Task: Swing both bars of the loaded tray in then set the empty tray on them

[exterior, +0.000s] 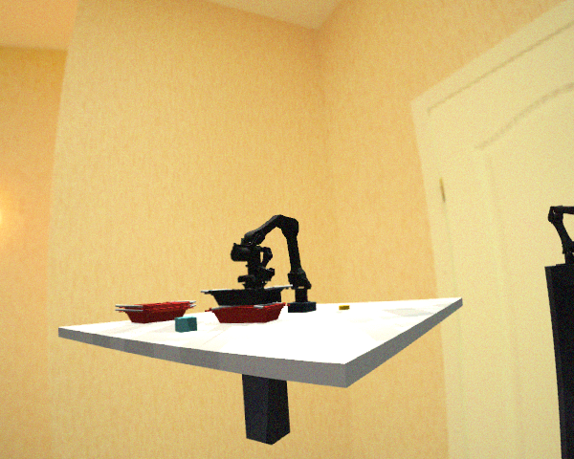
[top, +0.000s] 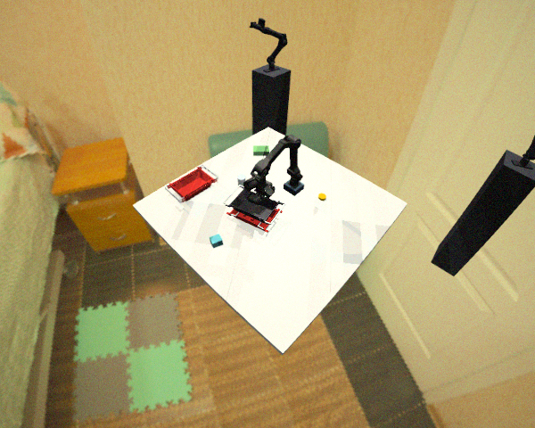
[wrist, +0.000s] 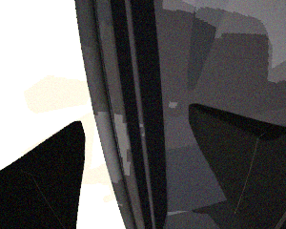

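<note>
The dark grey tray is 7 cm ahead of my gripper tip, 3 cm above it and 1 cm to the left of it. Also, from my gripper tip: cyan block (35 cm ahead, 6 cm below, 2 cm to the right); then pale cylinder (25 cm to the right, 10 cm behind, 4 cm below); then yellow disc (35 cm behind, 22 cm to the left, 7 cm below).
</note>
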